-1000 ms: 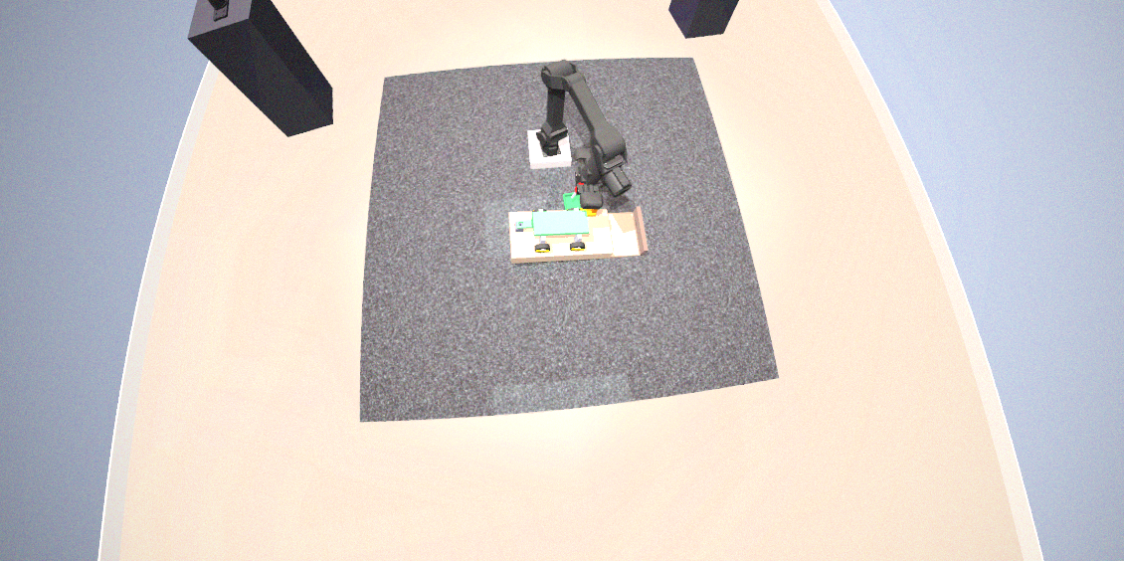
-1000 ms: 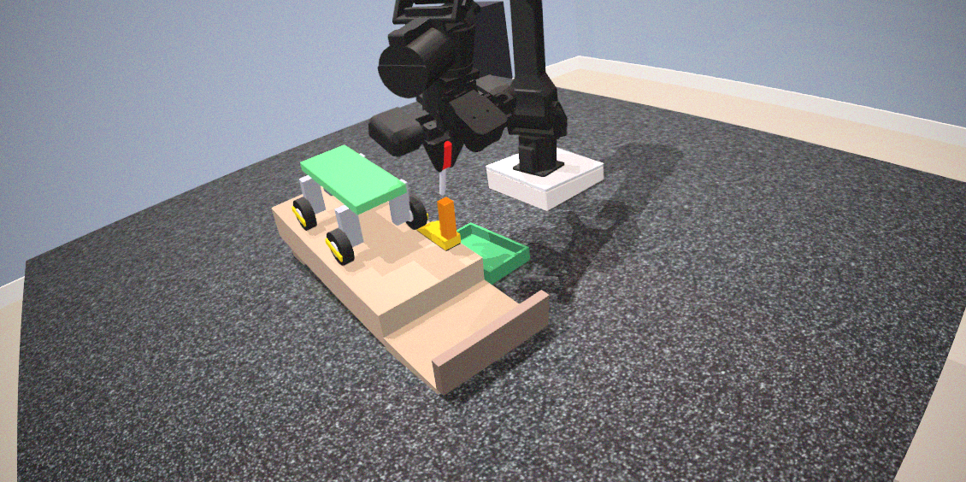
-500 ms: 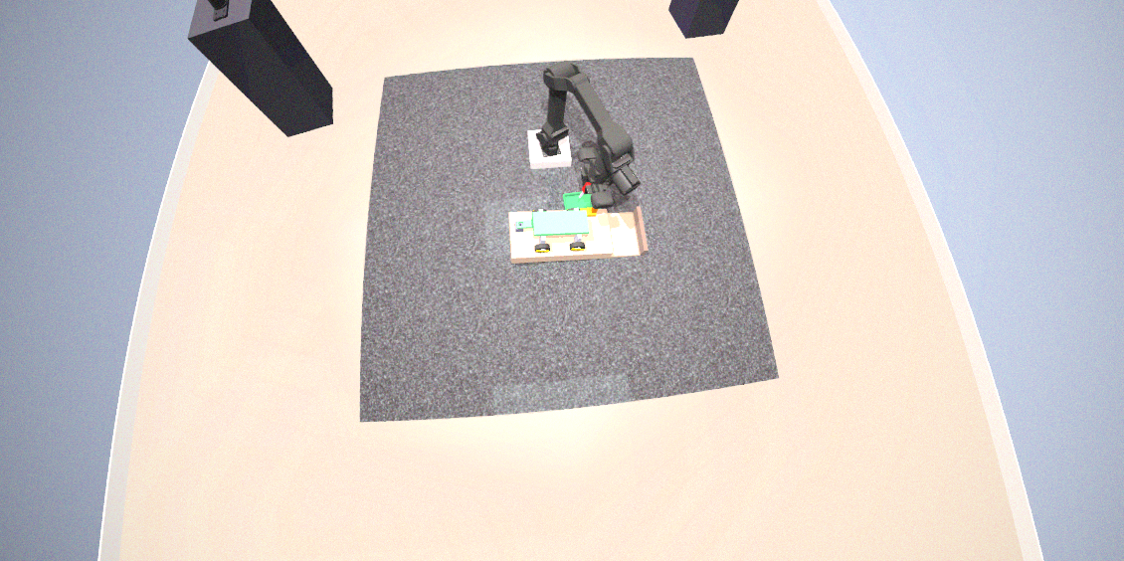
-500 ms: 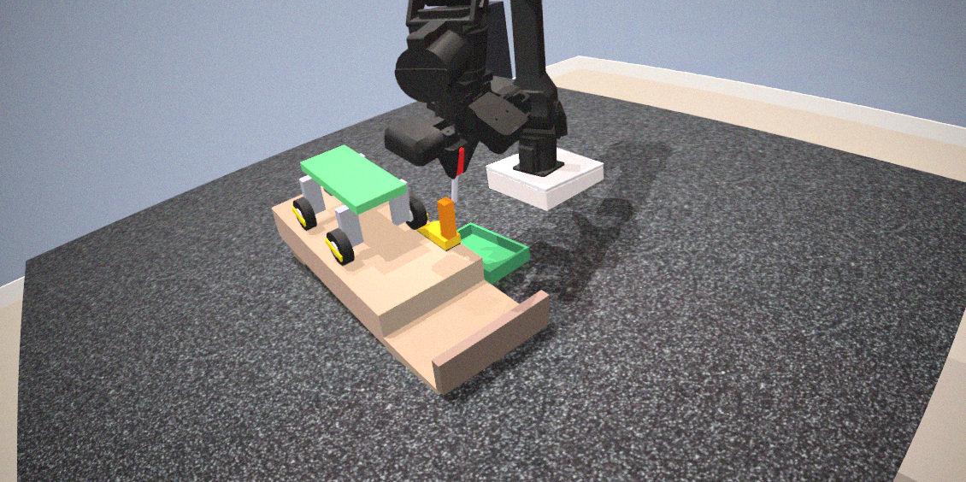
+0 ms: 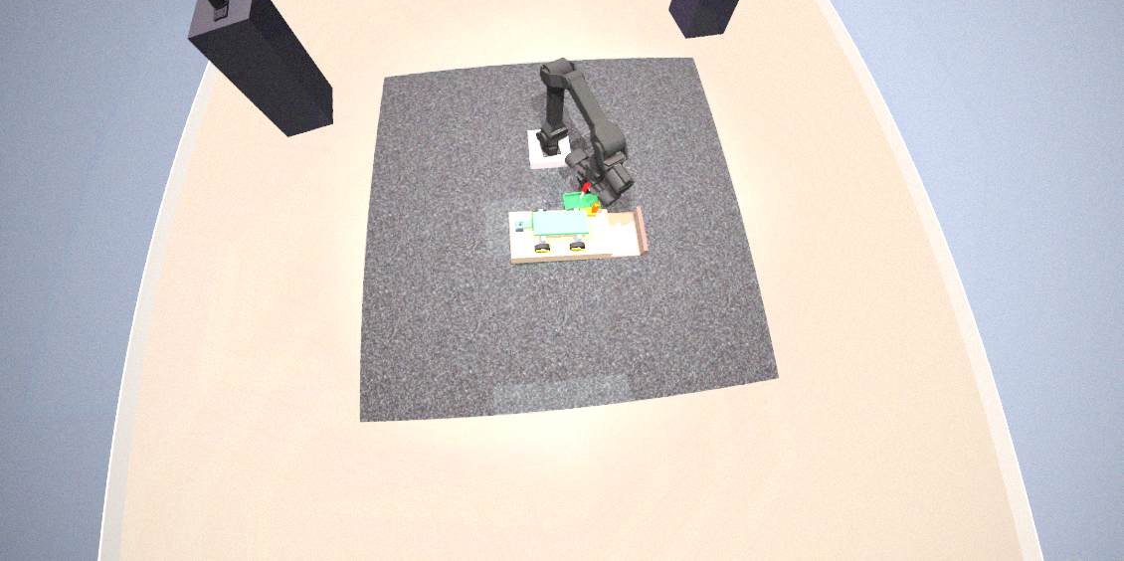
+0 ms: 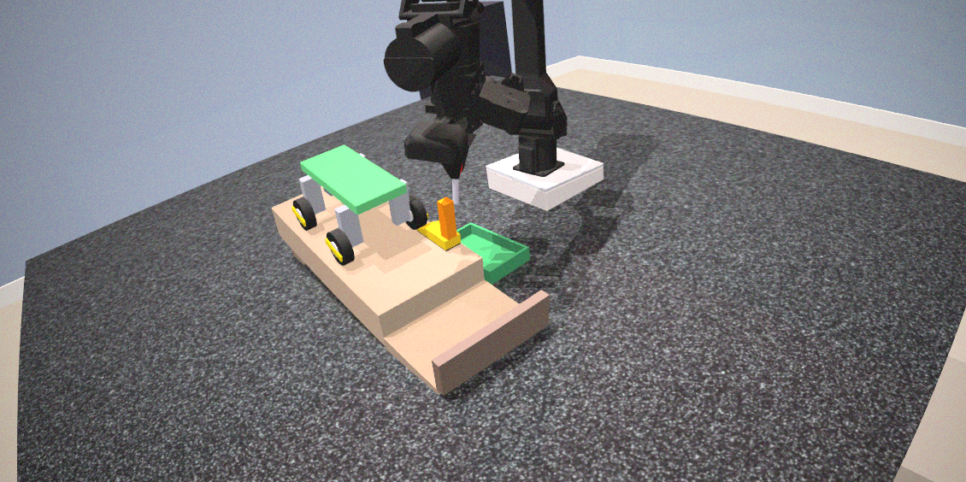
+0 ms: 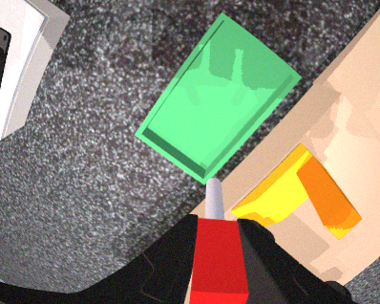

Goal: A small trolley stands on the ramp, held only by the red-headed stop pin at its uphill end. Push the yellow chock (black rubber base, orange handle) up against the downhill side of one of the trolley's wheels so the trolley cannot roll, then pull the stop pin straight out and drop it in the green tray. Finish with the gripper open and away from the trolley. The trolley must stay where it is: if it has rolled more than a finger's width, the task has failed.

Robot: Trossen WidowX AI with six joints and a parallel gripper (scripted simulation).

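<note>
Now: gripper tip right at the red-headed stop pin. The rest, counted from my gripper tip: green tray 20 mm behind, 140 mm below; green-topped trolley 90 mm ahead, 110 mm to the right, 20 mm below; yellow chock 40 mm ahead, 50 mm below.
</note>
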